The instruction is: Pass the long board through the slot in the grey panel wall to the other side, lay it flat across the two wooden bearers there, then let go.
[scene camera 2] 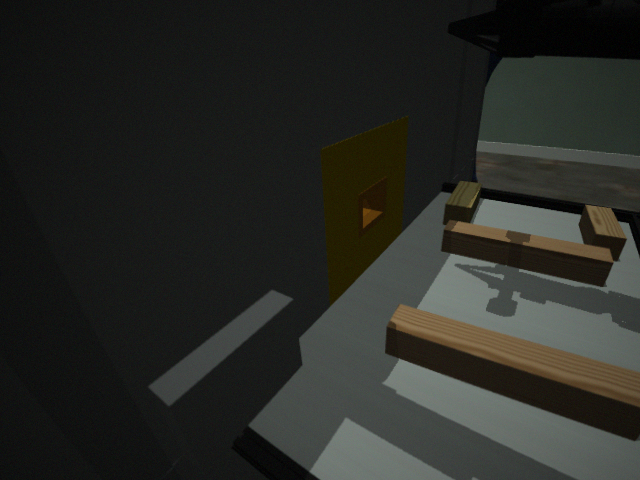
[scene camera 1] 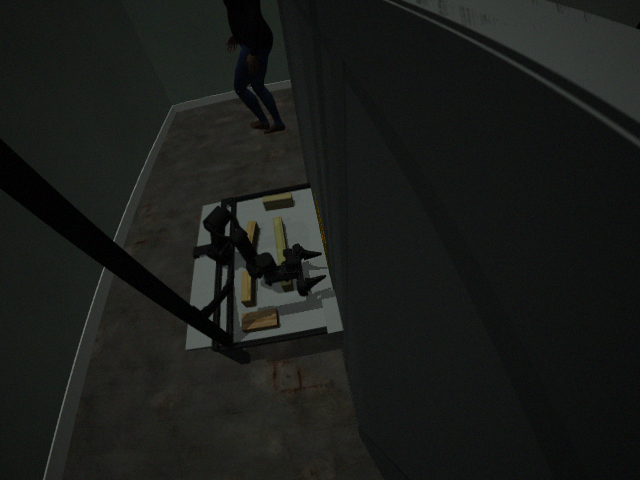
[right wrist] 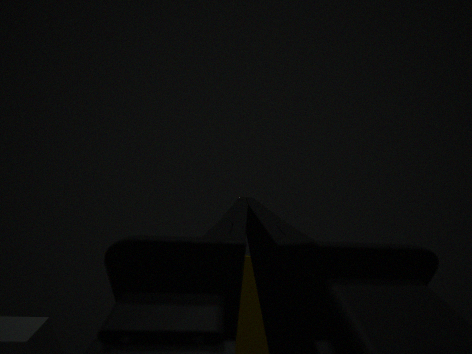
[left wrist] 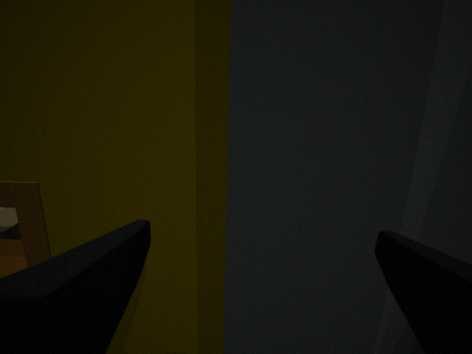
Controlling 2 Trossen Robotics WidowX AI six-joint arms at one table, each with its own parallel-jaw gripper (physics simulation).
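Seen in the pictures: left gripper, fingertip midpoint: point(scene camera 1: 323, 264) point(left wrist: 264, 236); right gripper, fingertip midpoint: point(scene camera 2: 448, 28) point(right wrist: 245, 203); left arm's base, link origin: point(scene camera 1: 224, 259).
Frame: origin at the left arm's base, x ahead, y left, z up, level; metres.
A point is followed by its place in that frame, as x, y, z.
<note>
In scene camera 1, a long pale board point(scene camera 1: 278, 232) {0.254, 0.056, 0.042} lies on the white table point(scene camera 1: 304, 314) {0.310, -0.300, -0.019}, parallel to the grey panel wall point(scene camera 1: 437, 238) {0.432, -0.605, 0.826} point(scene camera 2: 199, 167) {0.483, -0.321, 0.229}. A second long wooden piece point(scene camera 1: 247, 285) {0.116, -0.171, 0.044} lies beside it, partly under the left arm. My left gripper point(scene camera 1: 322, 266) {0.414, -0.182, 0.110} point(left wrist: 263, 232) {0.414, -0.182, 0.110} is open and empty, pointing at the wall close to the yellow panel point(left wrist: 129, 105) {0.431, -0.127, 0.158} point(scene camera 2: 347, 248) {0.483, -0.115, 0.053}. The slot point(scene camera 2: 371, 202) {0.463, -0.003, 0.079} shows in scene camera 2, with two wooden bearers point(scene camera 2: 499, 245) {0.663, 0.068, 0.015} point(scene camera 2: 475, 348) {0.680, -0.186, 0.025} beyond it. My right gripper point(right wrist: 246, 201) {0.565, 0.000, 0.325} is shut and empty; only its shadow shows in scene camera 2.
Two short wooden blocks point(scene camera 1: 277, 201) {0.261, 0.252, 0.034} point(scene camera 1: 260, 319) {0.154, -0.304, 0.019} lie at the table's ends on the left arm's side. Another block point(scene camera 2: 463, 200) {0.570, 0.205, 0.028} lies beside the far bearer. A black frame point(scene camera 1: 223, 305) {0.021, -0.218, 0.001} edges the table. A person point(scene camera 1: 251, 57) stands on the floor beyond it.
</note>
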